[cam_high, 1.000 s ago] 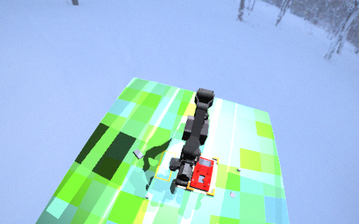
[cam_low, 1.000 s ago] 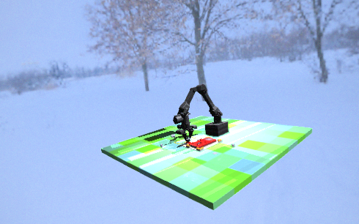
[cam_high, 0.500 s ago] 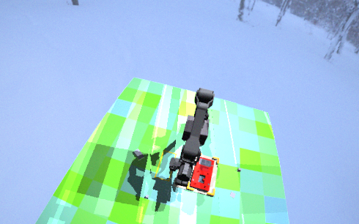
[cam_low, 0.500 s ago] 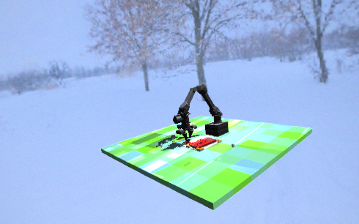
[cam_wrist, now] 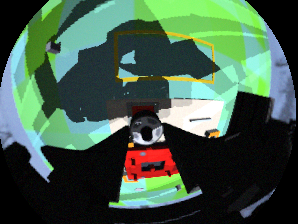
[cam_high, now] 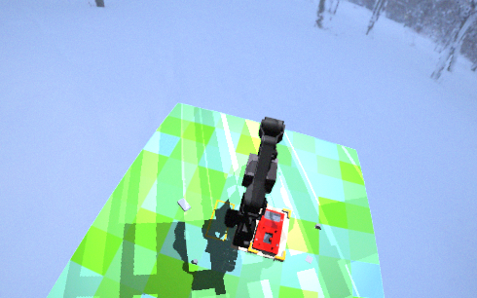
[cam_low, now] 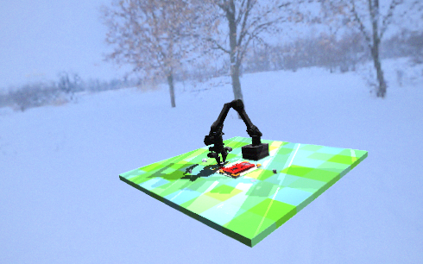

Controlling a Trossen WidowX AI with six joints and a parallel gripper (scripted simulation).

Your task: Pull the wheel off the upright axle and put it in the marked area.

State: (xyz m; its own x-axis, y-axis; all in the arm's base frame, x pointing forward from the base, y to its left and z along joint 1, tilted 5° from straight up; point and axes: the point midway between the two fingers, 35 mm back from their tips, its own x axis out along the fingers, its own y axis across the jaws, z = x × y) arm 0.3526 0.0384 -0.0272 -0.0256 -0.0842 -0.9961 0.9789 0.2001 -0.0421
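My gripper tip is right at the wheel. Also, from my gripper tip: small grey block: 1 cm behind, 28 cm to the right, 3 cm below; then dark axle stand: 1 cm below.
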